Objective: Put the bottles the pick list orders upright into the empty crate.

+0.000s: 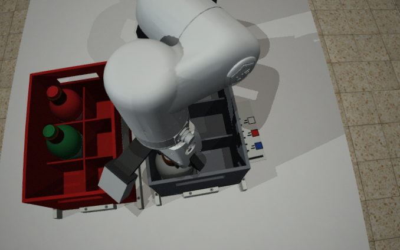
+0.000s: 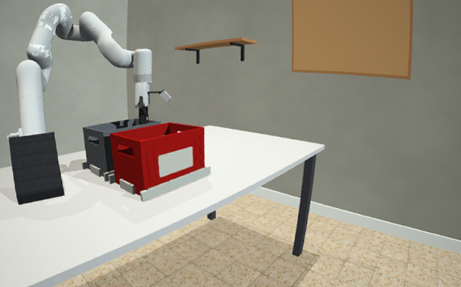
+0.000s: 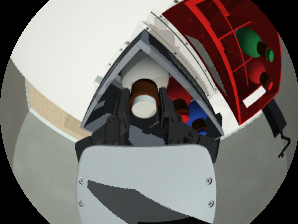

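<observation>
My gripper is now 7 cm above the white-label bottle. The rest, counted from my hand: grey crate: 9 cm behind, 2 cm to the left, 10 cm below; pick list: 11 cm behind, 16 cm to the left, 19 cm below; blue bottle: 17 cm behind, 4 cm to the right, 10 cm below.
</observation>
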